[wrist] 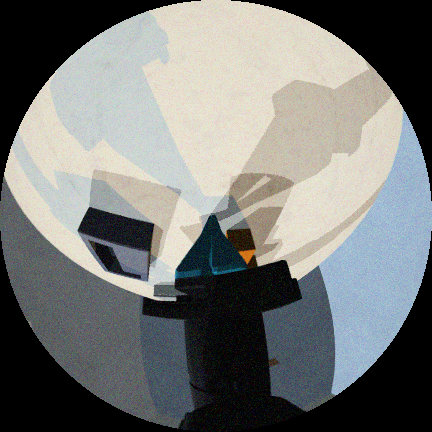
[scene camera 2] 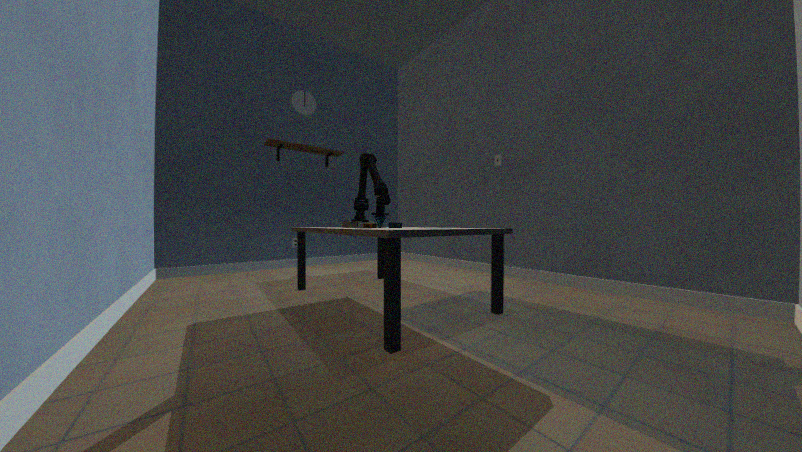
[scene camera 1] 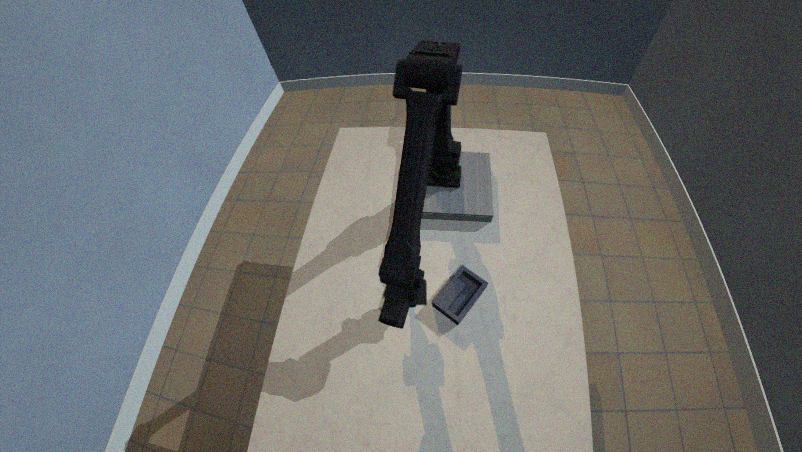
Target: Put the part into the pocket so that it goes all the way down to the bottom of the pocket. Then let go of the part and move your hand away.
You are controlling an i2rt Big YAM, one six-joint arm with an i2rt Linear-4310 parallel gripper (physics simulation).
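Seen in the pictures: gripper, fingertip midpoint: (wrist: 213, 218) (scene camera 2: 379, 227); arm's base, link origin: (scene camera 2: 359, 221) (scene camera 1: 442, 176).
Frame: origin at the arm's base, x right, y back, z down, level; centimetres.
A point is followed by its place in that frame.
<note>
The part is orange with dark shaded faces. In the wrist view the part (wrist: 241, 240) {x 8.5, y -39.4, z 2.9 cm} shows partly behind the right side of the fingers, and it also shows small in scene camera 2 (scene camera 2: 368, 225) {x 9.4, y -32.7, z 3.0 cm}. In scene camera 1 the arm hides it. The dark grey-violet block with the pocket (scene camera 1: 447, 293) {x -4.8, y -39.7, z 1.0 cm} (scene camera 2: 395, 225) {x -4.8, y -45.1, z 3.0 cm} (wrist: 117, 228) {x -4.3, y -44.8, z 2.7 cm} stands on the table, to the left of the fingers in the wrist view. My gripper (scene camera 2: 380, 222) {x 5.7, y -42.0, z 4.6 cm} (wrist: 213, 218) {x 5.7, y -42.0, z 4.6 cm} is shut, its teal fingers together with nothing between them, low over the table beside the part. The arm hides the fingers in scene camera 1.
The arm's grey base block (scene camera 1: 471, 185) {x -9.8, y -2.7, z 0.2 cm} stands on the pale table top (scene camera 1: 522, 269) {x -26.6, y -29.1, z 4.6 cm} behind the pocket block. The arm (scene camera 1: 412, 185) {x 3.4, y -32.8, z -36.1 cm} reaches over it. Shadows of the arm cross the table. A wall shelf (scene camera 2: 303, 147) hangs behind.
</note>
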